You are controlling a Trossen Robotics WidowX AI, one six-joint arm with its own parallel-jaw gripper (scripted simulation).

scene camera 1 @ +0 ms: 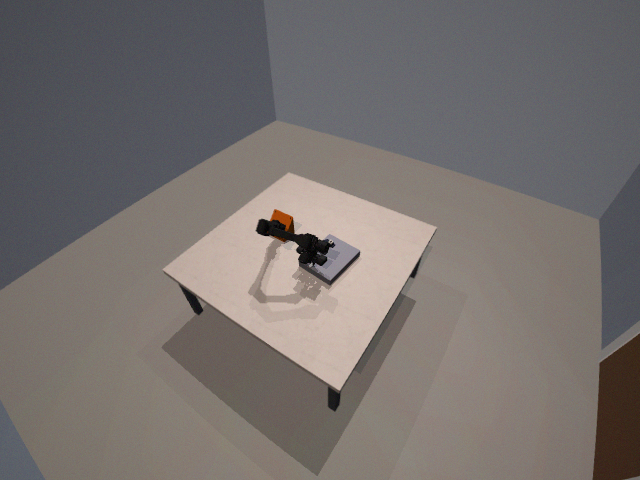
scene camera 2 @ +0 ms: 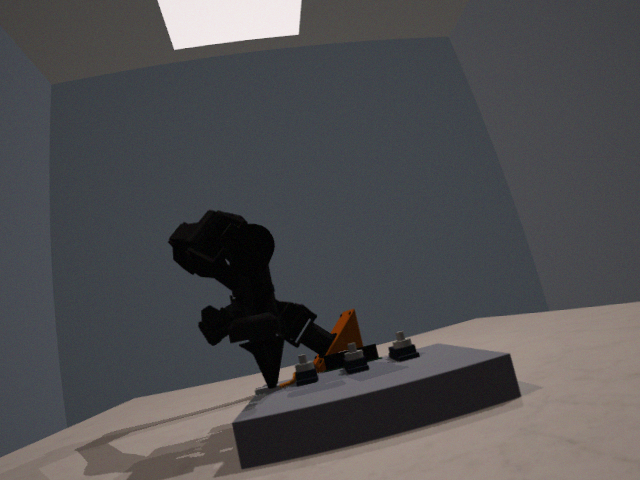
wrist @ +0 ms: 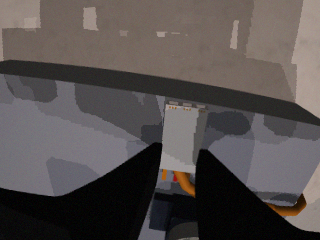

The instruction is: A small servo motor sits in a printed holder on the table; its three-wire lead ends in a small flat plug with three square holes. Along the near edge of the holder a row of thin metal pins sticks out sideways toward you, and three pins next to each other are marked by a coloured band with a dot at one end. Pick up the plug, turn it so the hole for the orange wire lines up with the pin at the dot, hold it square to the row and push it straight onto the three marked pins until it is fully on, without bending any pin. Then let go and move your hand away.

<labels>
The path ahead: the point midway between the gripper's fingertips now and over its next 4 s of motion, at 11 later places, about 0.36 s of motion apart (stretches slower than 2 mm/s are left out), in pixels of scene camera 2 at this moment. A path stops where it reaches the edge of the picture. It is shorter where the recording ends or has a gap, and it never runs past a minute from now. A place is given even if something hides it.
My gripper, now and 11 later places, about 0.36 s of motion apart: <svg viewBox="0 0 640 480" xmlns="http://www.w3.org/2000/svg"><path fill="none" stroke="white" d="M273 386L267 357L281 341L305 331L323 327L333 327L338 332L340 348L340 349L341 350L341 350L342 350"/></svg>
</labels>
